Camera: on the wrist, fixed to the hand. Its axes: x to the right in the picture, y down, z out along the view.
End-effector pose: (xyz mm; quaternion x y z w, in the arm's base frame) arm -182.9 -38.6 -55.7 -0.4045 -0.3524 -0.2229 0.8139
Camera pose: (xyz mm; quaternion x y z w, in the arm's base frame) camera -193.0 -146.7 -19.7 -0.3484 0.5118 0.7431 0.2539
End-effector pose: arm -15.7 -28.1 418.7 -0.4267 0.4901 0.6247 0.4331
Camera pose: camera 67.3 -79.7 359.2 -0.3909 -0.4584 -0.3920 0.6953
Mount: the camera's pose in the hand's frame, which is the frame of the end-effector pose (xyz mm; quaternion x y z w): 29.0 -86.6 -68.9 -0.0331 0.1278 0.9912 0.0016
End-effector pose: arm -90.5 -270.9 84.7 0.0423 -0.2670 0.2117 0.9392
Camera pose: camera 1.5 -325.3 43.8 0.3227 -0.0707 -0.9279 0.1728
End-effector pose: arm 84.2 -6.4 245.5 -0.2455 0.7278 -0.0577 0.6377
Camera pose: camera 40.9 -110.3 266.2 -0.7073 -0.3279 -0.6248 0.0429
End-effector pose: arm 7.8 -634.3 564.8 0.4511 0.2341 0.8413 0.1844
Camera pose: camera -57.1 -563.6 502.5 -0.1191 0.4510 -0.2495 0.8486
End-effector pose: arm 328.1 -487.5 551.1 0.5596 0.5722 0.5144 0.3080
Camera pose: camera 230.8 -463.1 496.1 -0.4921 0.5314 -0.3966 0.5640
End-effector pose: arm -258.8 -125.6 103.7 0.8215 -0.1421 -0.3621 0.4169
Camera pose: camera -195.3 -48.0 48.5 -0.1071 -0.7493 0.5130 0.4050
